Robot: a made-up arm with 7 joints. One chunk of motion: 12 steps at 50 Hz.
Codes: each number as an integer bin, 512 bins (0 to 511) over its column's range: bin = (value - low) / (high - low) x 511, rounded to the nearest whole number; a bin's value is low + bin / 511 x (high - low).
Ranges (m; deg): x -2..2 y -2..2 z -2..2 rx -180..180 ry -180..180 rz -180..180
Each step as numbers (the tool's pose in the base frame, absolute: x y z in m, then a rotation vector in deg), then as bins.
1 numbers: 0.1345 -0.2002 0.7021 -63.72 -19.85 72.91
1 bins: 273 230 345 165 227 359
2 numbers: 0.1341 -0.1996 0.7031 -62.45 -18.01 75.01
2 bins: 273 230 345 167 230 362
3 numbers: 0.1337 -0.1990 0.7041 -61.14 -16.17 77.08
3 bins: 273 230 345 169 233 365
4 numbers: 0.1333 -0.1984 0.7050 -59.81 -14.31 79.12
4 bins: 273 230 346 171 235 368
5 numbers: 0.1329 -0.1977 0.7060 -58.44 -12.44 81.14
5 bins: 272 230 346 173 238 371
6 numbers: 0.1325 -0.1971 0.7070 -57.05 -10.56 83.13
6 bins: 272 230 346 175 241 373
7 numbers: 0.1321 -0.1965 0.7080 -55.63 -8.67 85.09
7 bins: 272 230 346 177 243 376
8 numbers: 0.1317 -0.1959 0.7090 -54.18 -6.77 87.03
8 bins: 272 230 346 179 246 379
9 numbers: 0.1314 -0.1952 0.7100 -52.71 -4.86 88.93
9 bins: 272 231 346 181 249 382
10 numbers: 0.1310 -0.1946 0.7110 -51.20 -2.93 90.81
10 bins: 272 231 346 183 251 384
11 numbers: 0.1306 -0.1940 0.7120 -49.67 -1.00 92.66
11 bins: 272 231 346 185 254 387
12 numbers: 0.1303 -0.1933 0.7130 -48.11 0.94 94.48
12 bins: 272 231 347 187 257 390
